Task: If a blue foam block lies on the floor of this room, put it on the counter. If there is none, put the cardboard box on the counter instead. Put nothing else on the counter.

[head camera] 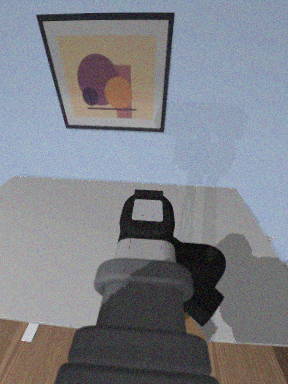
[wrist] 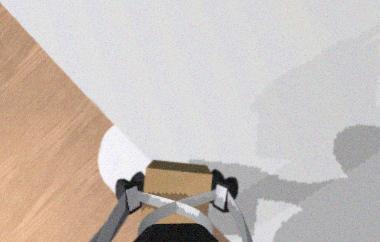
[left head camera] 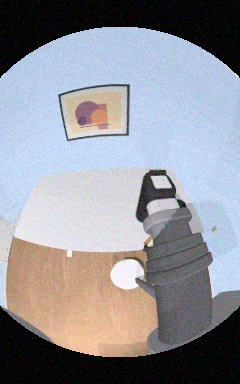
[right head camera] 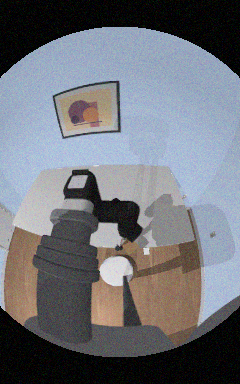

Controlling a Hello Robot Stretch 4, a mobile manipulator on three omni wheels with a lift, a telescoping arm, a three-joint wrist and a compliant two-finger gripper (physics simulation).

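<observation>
The cardboard box [wrist: 176, 179] [head camera: 196, 328] is tan and sits between the fingertips of my gripper [wrist: 177, 184] in the wrist view. The gripper is shut on it. A small tan part of the box [left head camera: 148, 241] shows beside the arm in the left head view. The box is by the front edge of the light grey counter [head camera: 50, 250] [left head camera: 90, 205] [right head camera: 45, 200] [wrist: 200, 75]. Its underside is hidden, so its exact height over the surface cannot be told. A blue foam block does not show in these views.
A white round object [left head camera: 127, 273] [right head camera: 116, 270] [wrist: 116, 157] is in front of the counter edge, over the wood surface [left head camera: 60, 300] [right head camera: 30, 270] [wrist: 40, 110]. A framed picture [head camera: 107, 75] hangs on the blue wall behind. The arm and its shadows cover part of the view.
</observation>
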